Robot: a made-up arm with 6 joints. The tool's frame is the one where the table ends. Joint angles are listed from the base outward.
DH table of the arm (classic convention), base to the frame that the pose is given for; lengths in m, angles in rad. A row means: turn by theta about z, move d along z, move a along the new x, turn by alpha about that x. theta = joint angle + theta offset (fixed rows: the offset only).
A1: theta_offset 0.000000, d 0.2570, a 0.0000, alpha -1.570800
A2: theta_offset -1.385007, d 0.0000, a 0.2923, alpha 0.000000
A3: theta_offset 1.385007, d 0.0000, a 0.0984, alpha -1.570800
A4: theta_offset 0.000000, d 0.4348, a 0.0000, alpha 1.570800
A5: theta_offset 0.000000, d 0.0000, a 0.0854, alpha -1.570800
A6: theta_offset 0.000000, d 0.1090, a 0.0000, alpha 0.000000
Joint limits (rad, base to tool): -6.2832..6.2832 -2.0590..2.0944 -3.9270..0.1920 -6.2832..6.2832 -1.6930..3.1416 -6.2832..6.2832
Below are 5 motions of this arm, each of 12 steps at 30 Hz.
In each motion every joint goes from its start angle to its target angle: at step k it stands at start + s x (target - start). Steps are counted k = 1, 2, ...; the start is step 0. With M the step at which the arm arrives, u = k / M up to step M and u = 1 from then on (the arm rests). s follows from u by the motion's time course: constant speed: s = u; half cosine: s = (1 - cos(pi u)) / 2; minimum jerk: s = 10 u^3 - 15 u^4 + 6 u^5.
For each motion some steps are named. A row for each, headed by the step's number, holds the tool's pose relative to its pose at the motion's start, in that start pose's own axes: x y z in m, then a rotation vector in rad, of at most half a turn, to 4 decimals.
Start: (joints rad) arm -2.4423 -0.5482 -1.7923 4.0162 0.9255 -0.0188
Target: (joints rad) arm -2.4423 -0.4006 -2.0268 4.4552 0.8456 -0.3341
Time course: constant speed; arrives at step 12
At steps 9, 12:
9: 0.0150 0.0086 0.0175 0.2154 0.0561 0.0143
12: 0.0199 0.0122 0.0221 0.2778 0.0883 0.0249

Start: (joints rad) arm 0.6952 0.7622 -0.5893 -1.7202 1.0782 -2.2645
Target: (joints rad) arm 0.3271 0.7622 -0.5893 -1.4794 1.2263 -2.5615
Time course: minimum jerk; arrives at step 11
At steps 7, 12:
7: 0.0593 0.0042 0.0600 -0.2490 0.3244 -0.0251
12: 0.0819 0.0114 0.0762 -0.3568 0.4249 -0.0424

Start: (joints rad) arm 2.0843 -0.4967 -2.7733 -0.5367 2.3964 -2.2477
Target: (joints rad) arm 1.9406 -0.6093 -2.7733 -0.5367 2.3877 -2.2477
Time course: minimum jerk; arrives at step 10
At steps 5, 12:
5: 0.0113 -0.0337 -0.0283 -0.0241 -0.0633 0.0651
12: 0.0288 -0.0661 -0.0560 -0.0482 -0.1296 0.1272

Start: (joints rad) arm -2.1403 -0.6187 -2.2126 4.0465 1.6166 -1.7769
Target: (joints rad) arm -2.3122 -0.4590 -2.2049 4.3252 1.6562 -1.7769
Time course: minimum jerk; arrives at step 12
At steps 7, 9, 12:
7: 0.0669 0.0390 -0.0467 -0.0143 0.0687 -0.1178
9: 0.0955 0.0508 -0.0604 -0.0119 0.0957 -0.1646
12: 0.1083 0.0554 -0.0656 -0.0095 0.1075 -0.1849

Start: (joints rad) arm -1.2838 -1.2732 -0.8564 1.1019 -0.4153 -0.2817
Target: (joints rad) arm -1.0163 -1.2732 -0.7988 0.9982 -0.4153 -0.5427
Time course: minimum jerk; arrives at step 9
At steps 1, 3, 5, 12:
1: -0.0006 0.0000 0.0002 0.0011 -0.0024 -0.0024
3: -0.0112 0.0001 0.0028 0.0215 -0.0435 -0.0431
5: -0.0328 -0.0012 0.0063 0.0716 -0.1205 -0.1238
12: -0.0549 -0.0047 0.0074 0.1345 -0.1910 -0.2042

